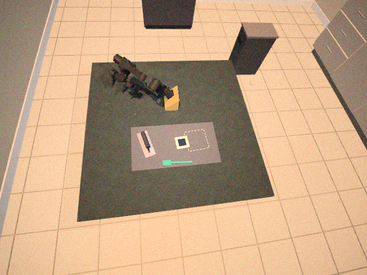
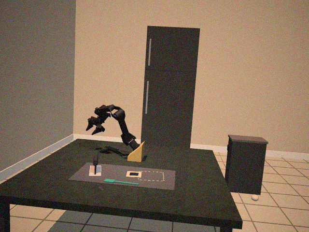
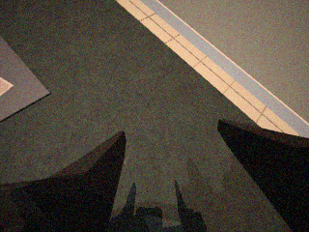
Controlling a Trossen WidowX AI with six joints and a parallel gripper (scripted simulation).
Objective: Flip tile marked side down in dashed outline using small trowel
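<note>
Right now the trowel is 37 cm ahead of my gripper tip, 14 cm to the left of it and 13 cm below it. The rest, counted from my gripper tip: tile 42 cm ahead, 41 cm to the left, 16 cm below; grey mat 43 cm ahead, 36 cm to the left, 19 cm below; green flat tool 57 cm ahead, 33 cm to the left, 16 cm below.
</note>
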